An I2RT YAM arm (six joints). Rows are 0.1 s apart.
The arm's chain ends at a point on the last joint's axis. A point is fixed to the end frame.
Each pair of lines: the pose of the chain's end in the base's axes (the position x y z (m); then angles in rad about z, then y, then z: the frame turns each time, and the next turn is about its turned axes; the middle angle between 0 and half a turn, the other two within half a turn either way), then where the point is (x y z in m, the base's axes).
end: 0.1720 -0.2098 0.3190 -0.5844 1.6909 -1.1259
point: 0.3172 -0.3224 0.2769
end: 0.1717 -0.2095 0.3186 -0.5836 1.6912 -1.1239
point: 0.3170 -0.3220 0.2764
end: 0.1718 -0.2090 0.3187 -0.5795 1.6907 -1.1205
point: 0.3177 -0.3208 0.2765
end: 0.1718 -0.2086 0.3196 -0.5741 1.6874 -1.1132
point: 0.3184 -0.3196 0.2779
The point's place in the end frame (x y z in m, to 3 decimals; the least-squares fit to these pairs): 0.021 0.012 0.187
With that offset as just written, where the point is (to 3 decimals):
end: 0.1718 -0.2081 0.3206 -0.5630 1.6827 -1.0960
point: 0.320 -0.317 0.280
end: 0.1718 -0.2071 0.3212 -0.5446 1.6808 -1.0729
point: 0.322 -0.313 0.280
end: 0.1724 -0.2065 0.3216 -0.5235 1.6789 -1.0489
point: 0.325 -0.309 0.281
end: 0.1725 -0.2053 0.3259 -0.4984 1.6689 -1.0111
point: 0.329 -0.303 0.286
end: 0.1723 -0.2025 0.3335 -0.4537 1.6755 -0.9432
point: 0.333 -0.292 0.292
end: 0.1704 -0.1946 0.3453 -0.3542 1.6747 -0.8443
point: 0.340 -0.266 0.303
